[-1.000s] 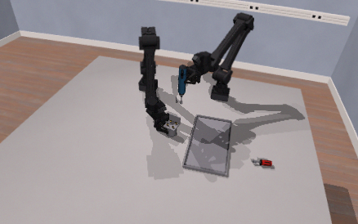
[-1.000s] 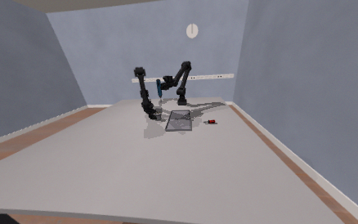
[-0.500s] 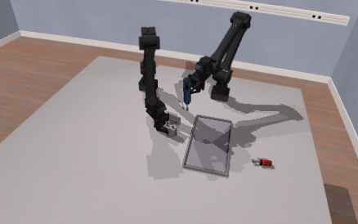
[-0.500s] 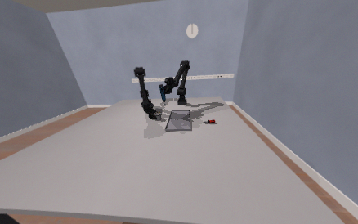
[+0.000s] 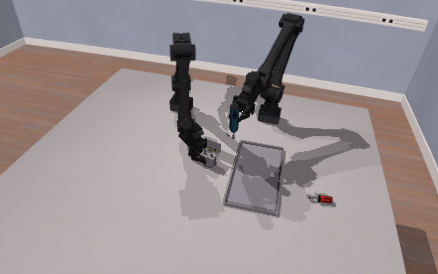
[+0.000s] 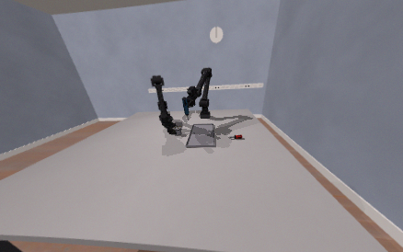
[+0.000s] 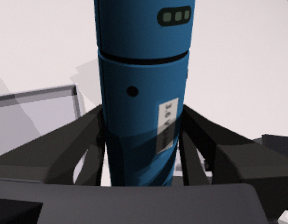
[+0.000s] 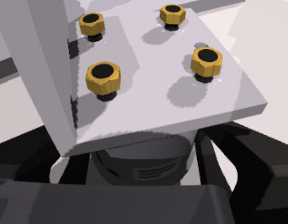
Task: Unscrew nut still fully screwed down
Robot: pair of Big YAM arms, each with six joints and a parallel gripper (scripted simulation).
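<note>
Now: the grey bracket 50 mm above my right hand. Round my right hand: flat grey tray: 220 mm to the left, 30 mm ahead, 20 mm below; then nut: 50 mm above, 20 mm to the right, 10 mm ahead; then grey tip: 100 mm to the left, 100 mm above, 70 mm behind.
</note>
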